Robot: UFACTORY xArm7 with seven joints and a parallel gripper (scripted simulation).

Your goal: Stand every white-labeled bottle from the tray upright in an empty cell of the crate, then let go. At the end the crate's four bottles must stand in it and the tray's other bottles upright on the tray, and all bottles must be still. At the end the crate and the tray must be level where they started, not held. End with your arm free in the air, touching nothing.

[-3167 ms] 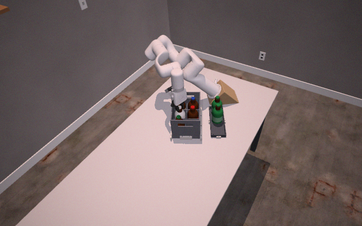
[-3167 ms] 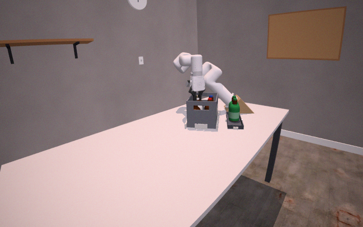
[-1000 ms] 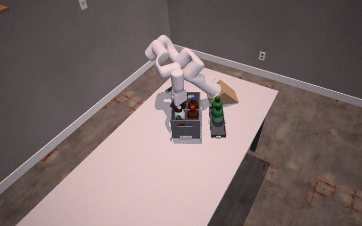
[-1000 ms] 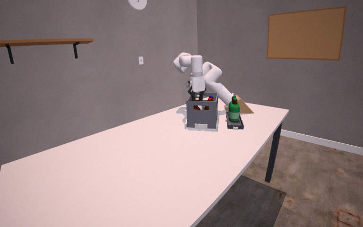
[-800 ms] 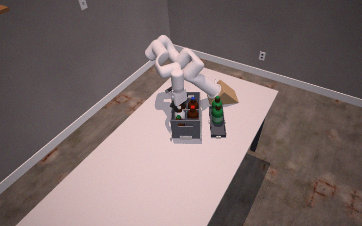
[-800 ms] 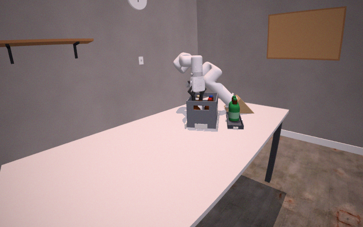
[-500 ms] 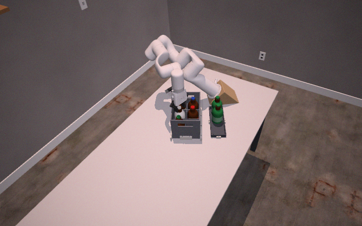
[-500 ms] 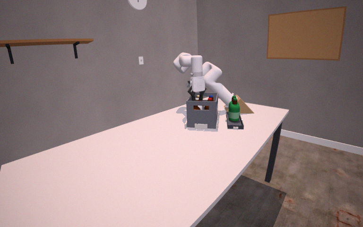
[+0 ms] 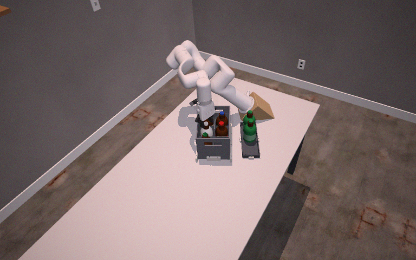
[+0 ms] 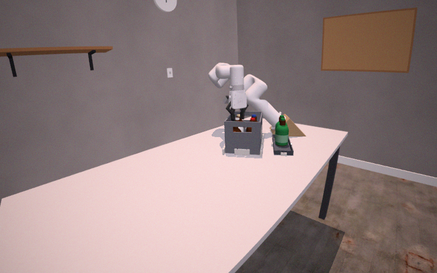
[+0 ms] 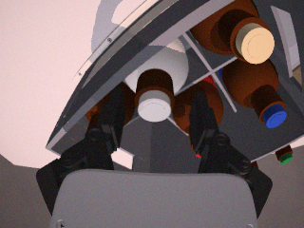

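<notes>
The white-labeled bottle is 80 mm below my hand. From my hand the other things lie so: grey crate 10 mm behind, 40 mm to the left, 80 mm below; then dark tray 80 mm behind, 240 mm to the left, 160 mm below.
</notes>
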